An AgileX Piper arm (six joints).
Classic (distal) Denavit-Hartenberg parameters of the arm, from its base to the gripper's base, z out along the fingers. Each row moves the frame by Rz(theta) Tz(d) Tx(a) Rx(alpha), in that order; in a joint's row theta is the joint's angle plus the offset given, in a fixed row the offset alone. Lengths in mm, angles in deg.
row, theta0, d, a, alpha
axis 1, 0.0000, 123.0, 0.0, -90.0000
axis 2, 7.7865, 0.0, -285.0, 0.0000
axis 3, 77.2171, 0.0, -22.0, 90.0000
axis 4, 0.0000, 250.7, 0.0, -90.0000
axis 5, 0.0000, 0.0, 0.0, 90.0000
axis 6, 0.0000, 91.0, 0.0, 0.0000
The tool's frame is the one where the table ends.
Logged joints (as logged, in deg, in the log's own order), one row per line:
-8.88, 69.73, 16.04, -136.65, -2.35, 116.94
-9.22, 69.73, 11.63, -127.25, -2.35, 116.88
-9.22, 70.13, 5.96, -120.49, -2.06, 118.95
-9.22, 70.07, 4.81, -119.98, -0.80, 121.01
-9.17, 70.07, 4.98, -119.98, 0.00, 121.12
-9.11, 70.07, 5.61, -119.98, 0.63, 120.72
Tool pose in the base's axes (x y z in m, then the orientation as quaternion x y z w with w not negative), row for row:
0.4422, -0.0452, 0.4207, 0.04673, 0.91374, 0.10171, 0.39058
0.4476, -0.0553, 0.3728, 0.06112, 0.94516, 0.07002, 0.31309
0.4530, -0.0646, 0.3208, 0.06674, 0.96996, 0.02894, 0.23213
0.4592, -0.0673, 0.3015, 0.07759, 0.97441, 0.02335, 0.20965
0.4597, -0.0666, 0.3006, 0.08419, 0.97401, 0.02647, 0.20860
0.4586, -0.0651, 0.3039, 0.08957, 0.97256, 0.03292, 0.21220
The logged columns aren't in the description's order. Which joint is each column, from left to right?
Columns, left to right: axis 1, axis 5, axis 4, axis 3, axis 6, axis 2.
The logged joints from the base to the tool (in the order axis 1, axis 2, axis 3, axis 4, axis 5, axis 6), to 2 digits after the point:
-8.88, 116.94, -136.65, 16.04, 69.73, -2.35
-9.22, 116.88, -127.25, 11.63, 69.73, -2.35
-9.22, 118.95, -120.49, 5.96, 70.13, -2.06
-9.22, 121.01, -119.98, 4.81, 70.07, -0.80
-9.17, 121.12, -119.98, 4.98, 70.07, 0.00
-9.11, 120.72, -119.98, 5.61, 70.07, 0.63

